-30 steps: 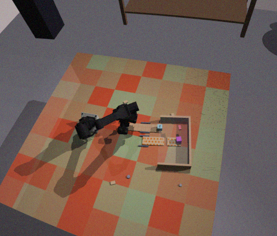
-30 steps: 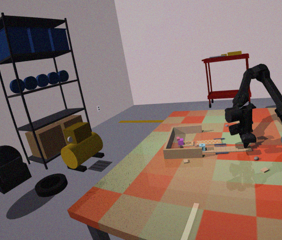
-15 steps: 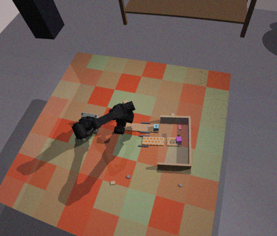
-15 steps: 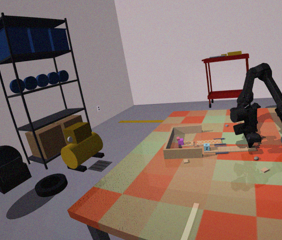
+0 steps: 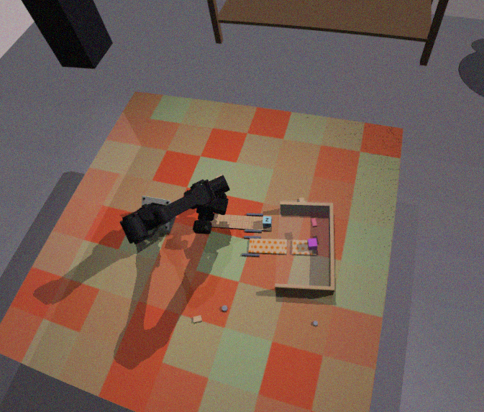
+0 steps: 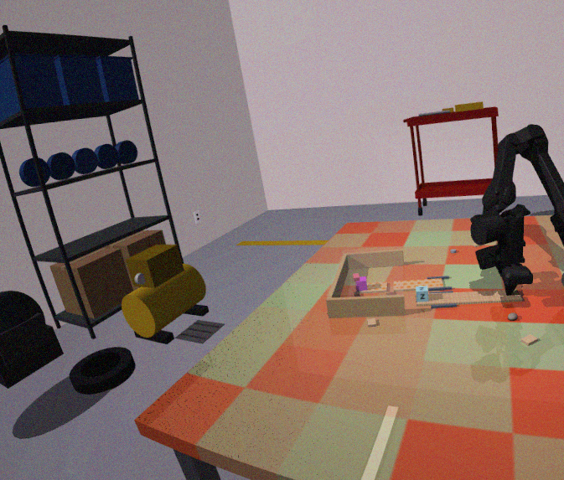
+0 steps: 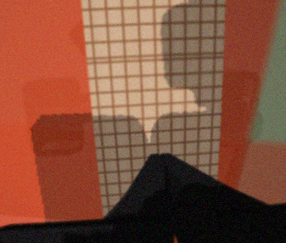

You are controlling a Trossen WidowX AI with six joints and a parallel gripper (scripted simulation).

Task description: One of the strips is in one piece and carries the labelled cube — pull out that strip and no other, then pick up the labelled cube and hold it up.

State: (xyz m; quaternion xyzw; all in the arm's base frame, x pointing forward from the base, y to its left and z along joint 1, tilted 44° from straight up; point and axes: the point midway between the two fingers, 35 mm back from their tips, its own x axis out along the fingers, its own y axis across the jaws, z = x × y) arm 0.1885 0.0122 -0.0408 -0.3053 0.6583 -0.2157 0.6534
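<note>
My gripper tip is 10 cm short of the checked strip and 1 cm to the right of it. Also, from my gripper tip: wood block: 37 cm to the right, 7 cm ahead; orange-dotted strip: 24 cm ahead, 6 cm to the right.
</note>
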